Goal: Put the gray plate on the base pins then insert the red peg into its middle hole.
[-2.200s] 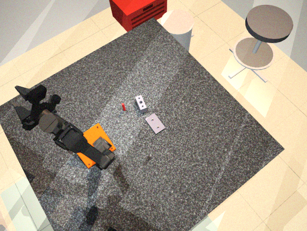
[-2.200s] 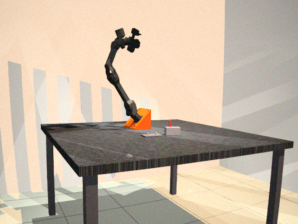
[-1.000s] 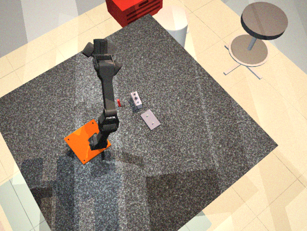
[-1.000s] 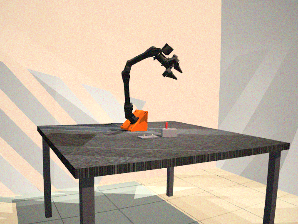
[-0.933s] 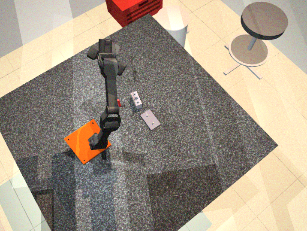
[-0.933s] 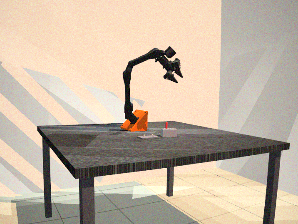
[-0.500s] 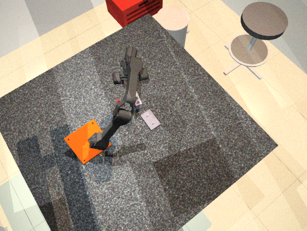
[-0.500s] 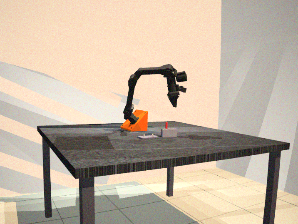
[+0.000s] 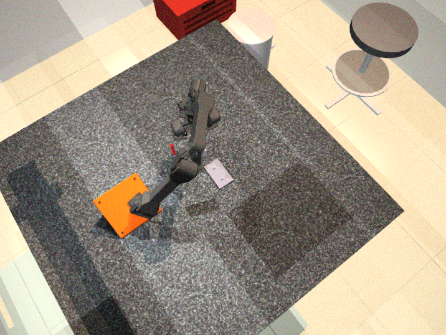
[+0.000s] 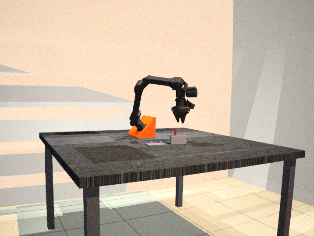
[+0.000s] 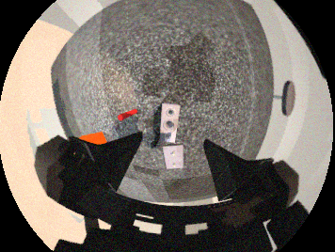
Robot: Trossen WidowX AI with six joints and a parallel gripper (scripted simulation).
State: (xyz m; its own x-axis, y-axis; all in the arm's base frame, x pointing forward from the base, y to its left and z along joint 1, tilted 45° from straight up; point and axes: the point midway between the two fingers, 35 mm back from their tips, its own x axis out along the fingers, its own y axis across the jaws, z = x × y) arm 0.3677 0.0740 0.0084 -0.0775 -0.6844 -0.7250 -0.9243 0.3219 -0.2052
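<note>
My gripper tip is now 1 cm past the gray plate, 1 cm to the left of it and 9 cm above it. The rest, counted from my gripper tip: red peg: 11 cm behind, 5 cm to the left, 9 cm below; then base: 3 cm behind, 16 cm to the right, 12 cm below.
</note>
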